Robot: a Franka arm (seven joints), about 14 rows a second.
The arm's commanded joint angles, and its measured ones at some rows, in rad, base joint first. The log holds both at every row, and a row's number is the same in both.
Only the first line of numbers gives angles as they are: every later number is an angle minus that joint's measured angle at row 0.
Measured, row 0: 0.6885, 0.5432, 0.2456, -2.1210, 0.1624, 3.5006, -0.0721
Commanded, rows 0 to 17: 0.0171, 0.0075, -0.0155, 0.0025, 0.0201, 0.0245, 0.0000; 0.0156, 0.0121, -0.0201, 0.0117, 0.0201, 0.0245, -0.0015; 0.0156, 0.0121, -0.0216, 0.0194, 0.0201, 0.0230, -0.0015; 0.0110, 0.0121, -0.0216, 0.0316, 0.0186, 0.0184, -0.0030; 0.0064, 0.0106, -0.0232, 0.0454, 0.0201, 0.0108, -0.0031; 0.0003, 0.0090, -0.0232, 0.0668, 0.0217, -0.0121, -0.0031; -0.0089, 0.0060, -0.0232, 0.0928, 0.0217, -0.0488, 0.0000; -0.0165, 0.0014, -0.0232, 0.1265, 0.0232, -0.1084, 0.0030; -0.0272, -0.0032, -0.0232, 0.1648, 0.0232, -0.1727, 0.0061; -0.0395, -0.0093, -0.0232, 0.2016, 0.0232, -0.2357, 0.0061; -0.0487, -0.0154, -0.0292, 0.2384, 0.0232, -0.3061, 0.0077; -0.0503, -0.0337, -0.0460, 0.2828, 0.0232, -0.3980, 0.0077; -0.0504, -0.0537, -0.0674, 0.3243, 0.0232, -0.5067, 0.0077; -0.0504, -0.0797, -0.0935, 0.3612, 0.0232, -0.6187, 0.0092; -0.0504, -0.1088, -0.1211, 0.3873, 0.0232, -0.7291, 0.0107; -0.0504, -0.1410, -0.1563, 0.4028, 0.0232, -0.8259, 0.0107; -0.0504, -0.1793, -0.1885, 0.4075, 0.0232, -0.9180, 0.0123; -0.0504, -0.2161, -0.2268, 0.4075, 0.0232, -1.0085, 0.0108
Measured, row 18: -0.0526, -0.1408, -0.1734, 0.4171, 0.0051, -0.8649, 0.0017
